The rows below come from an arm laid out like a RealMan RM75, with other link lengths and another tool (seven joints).
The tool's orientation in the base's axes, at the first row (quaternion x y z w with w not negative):
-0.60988, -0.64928, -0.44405, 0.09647
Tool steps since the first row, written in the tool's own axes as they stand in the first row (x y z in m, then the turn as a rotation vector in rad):
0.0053, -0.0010, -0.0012, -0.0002, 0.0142, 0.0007
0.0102, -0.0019, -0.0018, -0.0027, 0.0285, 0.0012
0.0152, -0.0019, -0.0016, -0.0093, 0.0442, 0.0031
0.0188, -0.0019, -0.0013, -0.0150, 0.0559, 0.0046
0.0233, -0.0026, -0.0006, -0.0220, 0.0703, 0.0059
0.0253, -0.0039, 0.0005, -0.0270, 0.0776, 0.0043
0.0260, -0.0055, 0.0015, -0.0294, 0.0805, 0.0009
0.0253, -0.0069, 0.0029, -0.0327, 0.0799, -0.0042
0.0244, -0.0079, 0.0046, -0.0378, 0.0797, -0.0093
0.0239, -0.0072, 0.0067, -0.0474, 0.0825, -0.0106
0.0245, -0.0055, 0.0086, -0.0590, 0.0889, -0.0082
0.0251, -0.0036, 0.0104, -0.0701, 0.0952, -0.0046
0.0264, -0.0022, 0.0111, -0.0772, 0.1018, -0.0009
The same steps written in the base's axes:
-0.0026, 0.0030, 0.0038, 0.0128, -0.0016, 0.0060
-0.0048, 0.0062, 0.0070, 0.0262, -0.0050, 0.0106
-0.0059, 0.0099, 0.0102, 0.0423, -0.0105, 0.0123
-0.0067, 0.0126, 0.0124, 0.0545, -0.0151, 0.0130
-0.0081, 0.0164, 0.0147, 0.0694, -0.0212, 0.0141
-0.0092, 0.0188, 0.0148, 0.0763, -0.0268, 0.0151
-0.0104, 0.0202, 0.0139, 0.0780, -0.0313, 0.0168
-0.0109, 0.0208, 0.0120, 0.0761, -0.0371, 0.0173
-0.0108, 0.0215, 0.0099, 0.0751, -0.0442, 0.0168
-0.0092, 0.0225, 0.0087, 0.0792, -0.0522, 0.0125
-0.0071, 0.0240, 0.0088, 0.0886, -0.0597, 0.0063
-0.0048, 0.0254, 0.0090, 0.0983, -0.0659, -0.0004
-0.0036, 0.0267, 0.0101, 0.1073, -0.0692, -0.0042

